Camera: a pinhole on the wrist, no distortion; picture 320 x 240 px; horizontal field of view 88.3 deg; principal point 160.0 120.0 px. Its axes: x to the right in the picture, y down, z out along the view. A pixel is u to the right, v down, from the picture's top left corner.
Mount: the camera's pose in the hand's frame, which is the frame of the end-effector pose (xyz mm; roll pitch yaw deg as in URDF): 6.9 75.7 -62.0 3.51 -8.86 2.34
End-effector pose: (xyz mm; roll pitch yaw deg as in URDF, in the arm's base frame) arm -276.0 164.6 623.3 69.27 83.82 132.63
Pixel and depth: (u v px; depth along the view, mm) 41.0 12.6 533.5
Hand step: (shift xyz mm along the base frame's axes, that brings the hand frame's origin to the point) 491.4 164.6 416.2
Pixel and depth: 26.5 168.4 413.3
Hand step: 25.9 306.9 417.0
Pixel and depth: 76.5 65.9 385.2
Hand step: 218.3 193.8 238.4
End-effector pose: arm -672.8 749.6 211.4 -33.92 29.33 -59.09
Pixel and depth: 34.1 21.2 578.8
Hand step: -122.1 131.5 707.5
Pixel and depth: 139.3 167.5 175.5
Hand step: 121.3 100.9 46.5
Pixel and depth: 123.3 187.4 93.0
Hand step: 67.5 90.7 -16.5
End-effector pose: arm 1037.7 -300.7 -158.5 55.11 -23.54 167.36
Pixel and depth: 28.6 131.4 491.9
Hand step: 566.8 144.0 54.6
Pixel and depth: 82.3 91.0 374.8
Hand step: 304.4 177.3 39.9
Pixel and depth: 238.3 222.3 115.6
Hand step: 17.8 -32.6 156.5
